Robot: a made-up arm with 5 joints.
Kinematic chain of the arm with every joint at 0, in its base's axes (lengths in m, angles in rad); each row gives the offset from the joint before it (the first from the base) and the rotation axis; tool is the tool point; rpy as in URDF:
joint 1: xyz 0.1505 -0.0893 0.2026 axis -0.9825 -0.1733 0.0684
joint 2: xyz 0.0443 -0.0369 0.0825 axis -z
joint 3: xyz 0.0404 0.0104 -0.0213 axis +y
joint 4: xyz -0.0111 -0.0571 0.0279 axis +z
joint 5: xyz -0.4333 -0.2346 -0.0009 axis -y
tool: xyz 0.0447 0.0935 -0.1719 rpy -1.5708 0 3.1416
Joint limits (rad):
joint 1: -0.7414..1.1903
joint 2: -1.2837..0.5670
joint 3: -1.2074..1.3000
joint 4: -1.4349..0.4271
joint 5: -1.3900..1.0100
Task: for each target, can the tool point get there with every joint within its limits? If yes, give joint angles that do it. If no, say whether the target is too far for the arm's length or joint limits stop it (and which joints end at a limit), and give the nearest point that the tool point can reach.
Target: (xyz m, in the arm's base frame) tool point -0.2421 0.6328 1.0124
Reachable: no: too far | nearest point -0.0704 0.3291 0.7073 | short by 0.463 m
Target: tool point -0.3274 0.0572 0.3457
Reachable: yes | joints 0.8217 -0.9976 0.9520 -1.2216 -1.0085
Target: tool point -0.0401 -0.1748 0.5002
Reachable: yes | joints 0.6836 -0.9541 0.7028 -0.6898 0.4251
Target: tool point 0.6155 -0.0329 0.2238
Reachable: no: joint limits stop it (at a limit: joint 1, joint 2, joint 3, joint 4) | nearest point 0.5104 -0.2172 0.2595 | short by 0.215 m
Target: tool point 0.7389 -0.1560 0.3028
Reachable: no: joint limits stop it (at a limit: joint 1, joint 3, joint 4) | nearest point 0.5531 -0.2643 0.2242 | short by 0.229 m
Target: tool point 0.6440 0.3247 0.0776
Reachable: no: joint limits stop it (at a limit: joint 2, joint 3, joint 4) | nearest point 0.5003 0.2889 0.0905 | short by 0.149 m
